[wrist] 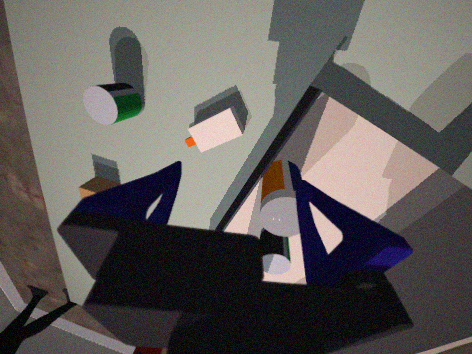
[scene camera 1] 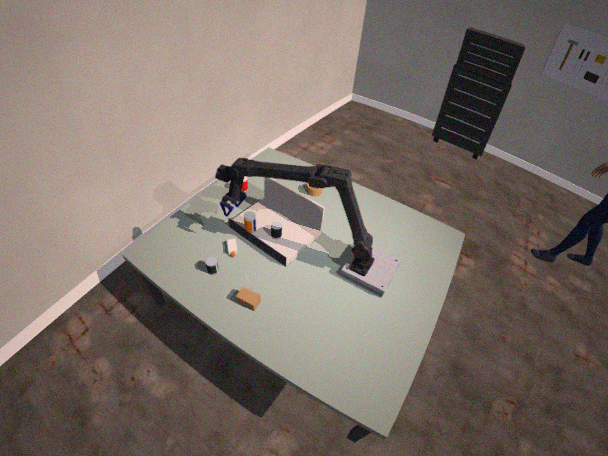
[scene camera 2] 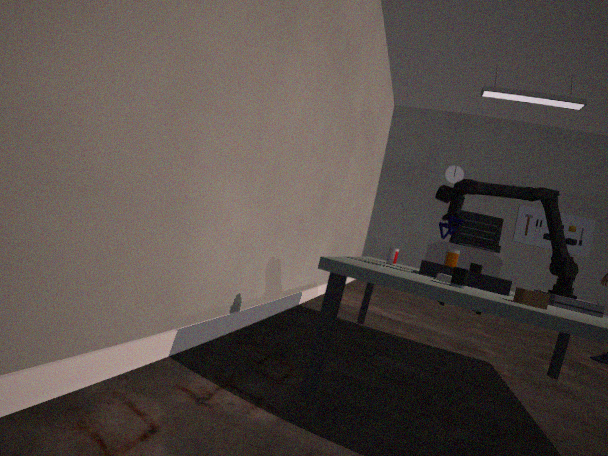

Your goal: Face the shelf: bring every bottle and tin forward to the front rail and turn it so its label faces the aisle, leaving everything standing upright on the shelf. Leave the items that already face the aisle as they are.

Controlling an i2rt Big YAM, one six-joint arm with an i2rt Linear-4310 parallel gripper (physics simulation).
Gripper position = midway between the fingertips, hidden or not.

My gripper [wrist: 241,177] is open, holding nothing. Also in view: a white bottle with orange cap [wrist: 224,126]. Also in view: a shelf [scene camera 2: 488,280].
The shelf also shows in the wrist view [wrist: 342,154].
